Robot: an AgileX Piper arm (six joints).
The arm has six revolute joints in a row. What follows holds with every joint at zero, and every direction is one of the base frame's.
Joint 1 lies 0.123 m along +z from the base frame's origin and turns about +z.
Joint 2 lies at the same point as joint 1 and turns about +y.
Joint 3 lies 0.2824 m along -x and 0.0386 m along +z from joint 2 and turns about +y.
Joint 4 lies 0.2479 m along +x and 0.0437 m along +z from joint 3 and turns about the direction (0.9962, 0, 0.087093).
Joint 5 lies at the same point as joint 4 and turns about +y.
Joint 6 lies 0.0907 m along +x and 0.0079 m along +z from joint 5 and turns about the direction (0.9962, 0, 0.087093).
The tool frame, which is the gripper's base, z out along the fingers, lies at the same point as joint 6; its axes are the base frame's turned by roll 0, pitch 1.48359 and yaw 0 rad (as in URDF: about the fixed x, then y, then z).
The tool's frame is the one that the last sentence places.
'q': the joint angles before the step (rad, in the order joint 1, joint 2, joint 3, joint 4, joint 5, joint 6). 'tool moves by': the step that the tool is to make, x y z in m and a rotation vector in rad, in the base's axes. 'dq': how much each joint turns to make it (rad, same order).
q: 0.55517 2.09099 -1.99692 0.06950 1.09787 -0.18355
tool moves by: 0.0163 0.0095 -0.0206 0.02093 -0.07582 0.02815
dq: 0.00003 0.05555 -0.00069 -0.00157 -0.12815 -0.04215
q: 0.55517 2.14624 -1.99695 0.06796 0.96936 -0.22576
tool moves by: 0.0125 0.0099 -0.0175 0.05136 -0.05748 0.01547
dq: 0.00009 0.04800 0.00035 0.03302 -0.12245 -0.03411
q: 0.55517 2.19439 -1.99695 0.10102 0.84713 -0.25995
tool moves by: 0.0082 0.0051 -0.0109 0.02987 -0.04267 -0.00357
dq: -0.00001 0.03018 0.00056 0.00865 -0.08262 -0.00769
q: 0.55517 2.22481 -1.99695 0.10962 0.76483 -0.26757
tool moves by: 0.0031 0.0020 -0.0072 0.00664 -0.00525 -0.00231
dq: -0.00002 0.01693 -0.00016 0.00418 -0.02479 -0.00136
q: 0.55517 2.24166 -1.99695 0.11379 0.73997 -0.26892
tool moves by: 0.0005 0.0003 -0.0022 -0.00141 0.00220 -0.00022
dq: 0.00001 0.00432 0.00029 -0.00001 -0.00202 0.00001
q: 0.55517 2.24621 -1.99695 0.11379 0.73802 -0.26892
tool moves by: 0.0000 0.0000 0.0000 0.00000 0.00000 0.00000
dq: 0.00000 0.00000 0.00000 0.00000 0.00000 0.00000
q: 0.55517 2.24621 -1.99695 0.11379 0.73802 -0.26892
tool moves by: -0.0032 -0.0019 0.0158 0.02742 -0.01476 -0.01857
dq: 0.00012 -0.03112 0.00007 -0.00011 0.00218 0.02461
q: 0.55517 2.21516 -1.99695 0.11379 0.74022 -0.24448
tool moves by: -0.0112 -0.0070 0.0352 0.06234 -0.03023 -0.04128
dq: -0.00007 -0.08373 0.02284 0.00008 -0.00192 0.05536
